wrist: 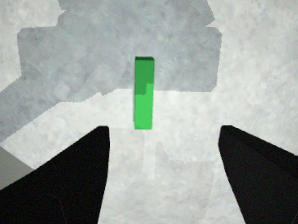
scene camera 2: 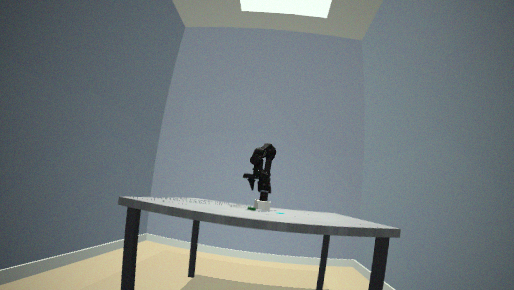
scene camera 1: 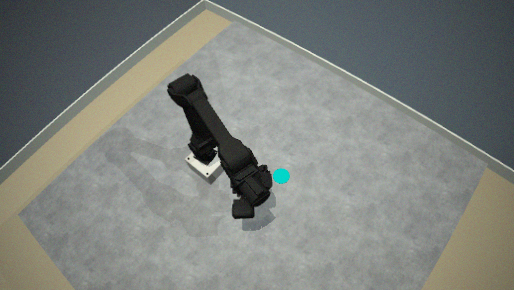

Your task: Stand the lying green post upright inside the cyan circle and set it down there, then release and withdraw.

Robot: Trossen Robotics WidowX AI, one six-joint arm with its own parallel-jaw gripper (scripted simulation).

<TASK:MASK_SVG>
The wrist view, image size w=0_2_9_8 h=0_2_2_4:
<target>gripper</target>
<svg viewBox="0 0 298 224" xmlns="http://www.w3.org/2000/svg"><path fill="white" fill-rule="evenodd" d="M222 125L220 137L218 137L218 149L220 149L227 183L233 189L235 200L237 200L239 209L241 209L239 212L242 213L243 221L246 224L298 224L298 156L293 155L289 151L283 151L282 148L277 147L275 144L267 143L267 141L259 139L258 136L243 132L242 129L235 128L233 125ZM108 125L98 125L93 131L86 133L85 136L78 139L71 147L65 148L64 151L57 153L53 159L49 159L47 163L43 164L43 167L37 167L35 171L28 173L27 176L21 177L15 183L5 186L4 189L0 189L0 224L98 224L98 216L100 216L102 200L104 200L102 196L104 196L109 171Z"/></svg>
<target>green post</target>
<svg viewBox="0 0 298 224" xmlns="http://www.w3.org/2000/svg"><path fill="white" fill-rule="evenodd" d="M134 56L134 129L152 129L154 63L156 63L156 60L154 60L153 56Z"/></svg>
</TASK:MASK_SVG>
